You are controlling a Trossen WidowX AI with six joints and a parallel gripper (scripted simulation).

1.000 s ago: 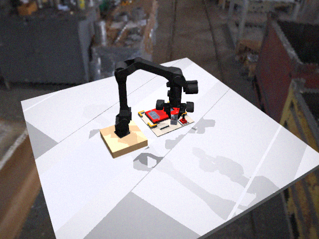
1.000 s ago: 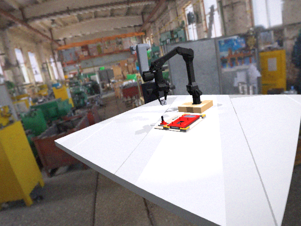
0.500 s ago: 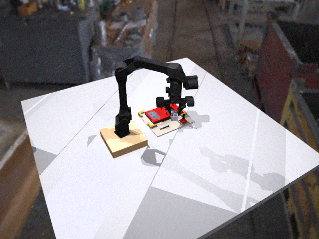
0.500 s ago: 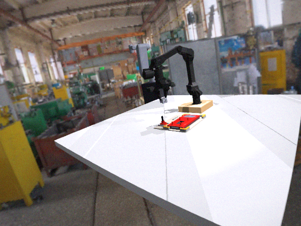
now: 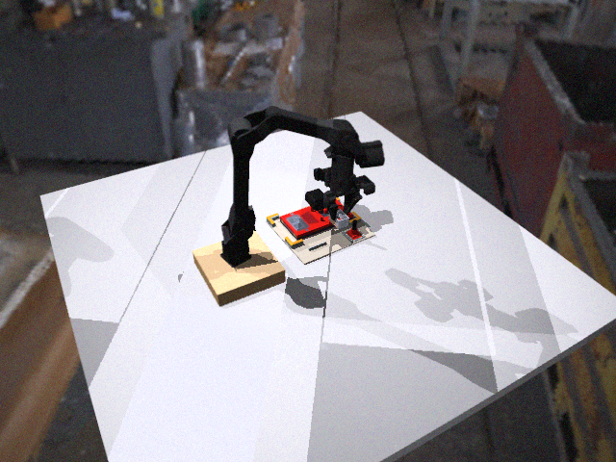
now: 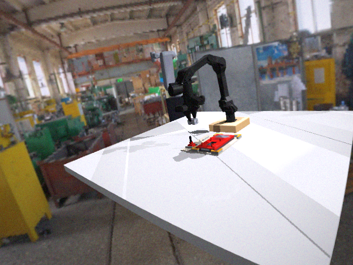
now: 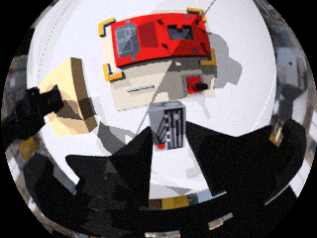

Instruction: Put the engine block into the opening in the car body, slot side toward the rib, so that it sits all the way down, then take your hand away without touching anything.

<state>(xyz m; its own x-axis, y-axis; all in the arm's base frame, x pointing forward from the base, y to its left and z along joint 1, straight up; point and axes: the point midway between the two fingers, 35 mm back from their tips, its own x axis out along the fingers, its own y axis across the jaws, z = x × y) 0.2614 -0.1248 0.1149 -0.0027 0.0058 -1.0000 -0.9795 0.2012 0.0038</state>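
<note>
Right now my gripper tip is 9 cm short of the black upright peg, 9 cm above it and 2 cm to the right of it. Round my gripper tip: grey engine block: 1 cm below.
</note>
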